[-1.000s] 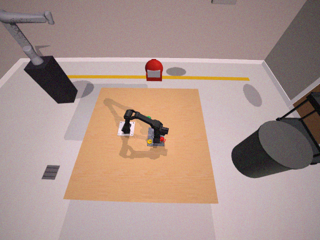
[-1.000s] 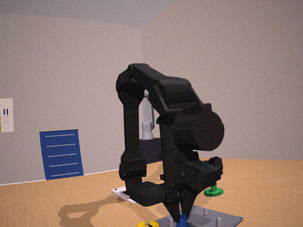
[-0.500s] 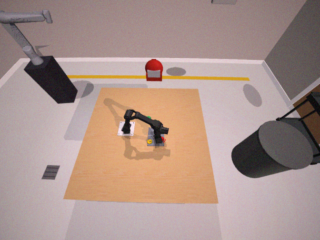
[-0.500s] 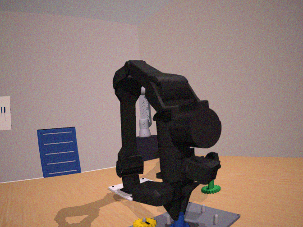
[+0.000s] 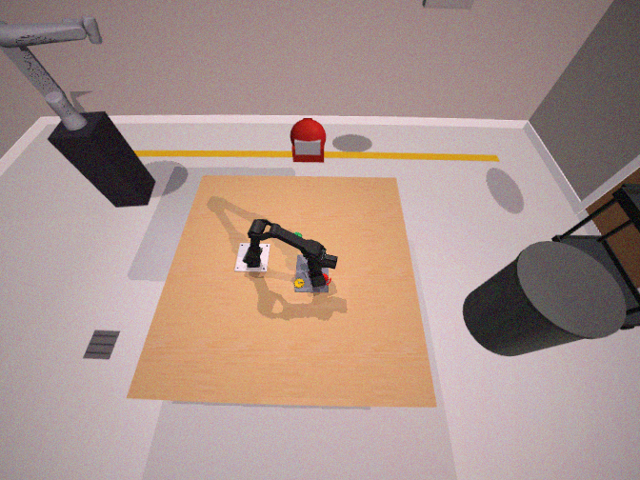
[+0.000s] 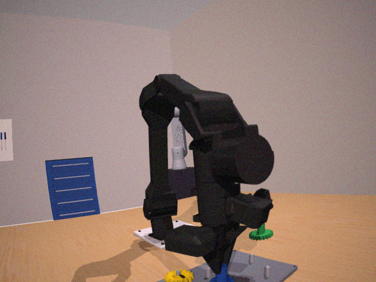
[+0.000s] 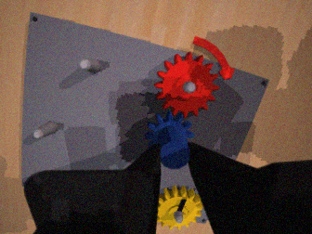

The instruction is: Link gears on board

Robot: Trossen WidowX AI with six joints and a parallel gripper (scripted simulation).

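My gripper tip is 1 cm above the blue gear. Also, from my gripper tip: green gear: 9 cm behind, 26 cm to the left, 3 cm below; then yellow gear: 8 cm behind, 3 cm to the right, 3 cm below; then red gear: 4 cm ahead, 1 cm to the right, 3 cm below.
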